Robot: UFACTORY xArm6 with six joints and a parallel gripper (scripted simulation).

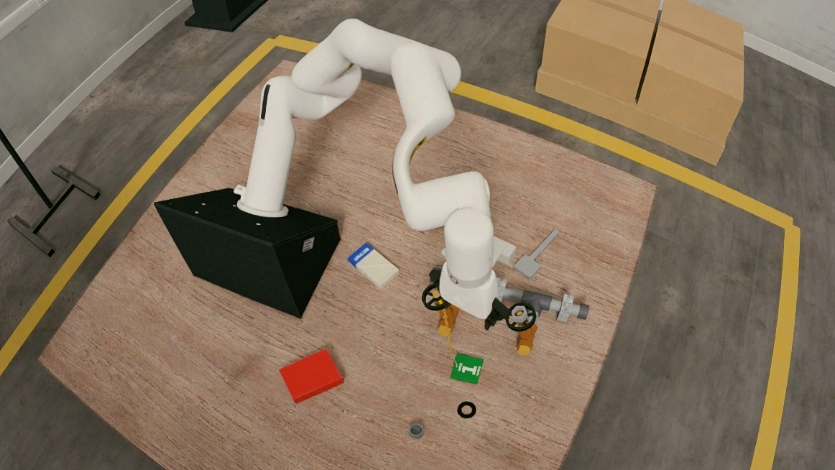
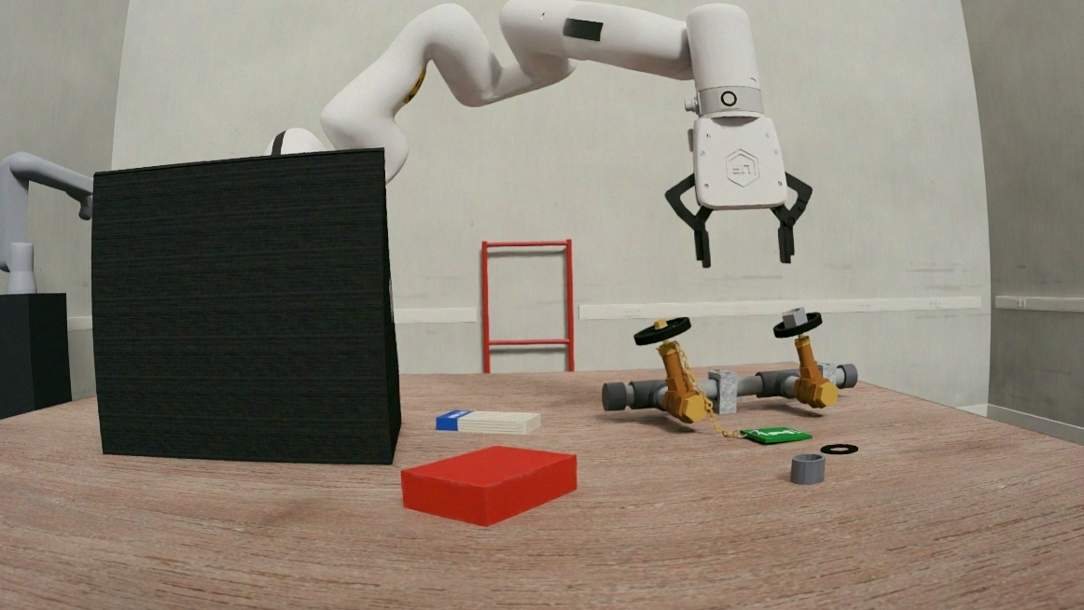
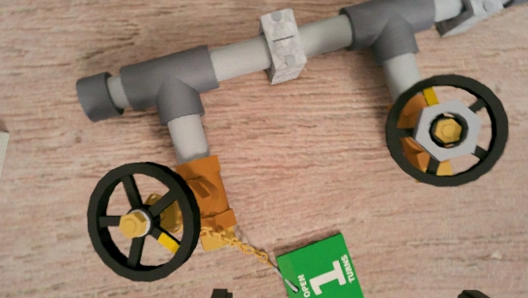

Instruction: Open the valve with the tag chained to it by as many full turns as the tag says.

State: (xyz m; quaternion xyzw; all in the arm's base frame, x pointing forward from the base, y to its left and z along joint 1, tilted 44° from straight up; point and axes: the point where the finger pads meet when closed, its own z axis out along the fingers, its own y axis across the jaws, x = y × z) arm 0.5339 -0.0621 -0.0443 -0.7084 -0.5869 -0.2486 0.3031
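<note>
Right now the grey cap is 9 cm ahead of my hand, 7 cm to the left of it and 7 cm below it. From my hand the other things lie so: blue box 28 cm behind, 12 cm to the left, 19 cm below; grey flat piece 7 cm ahead, 30 cm to the left, 19 cm below; green tag 1 cm ahead, 4 cm to the right, 19 cm below.
</note>
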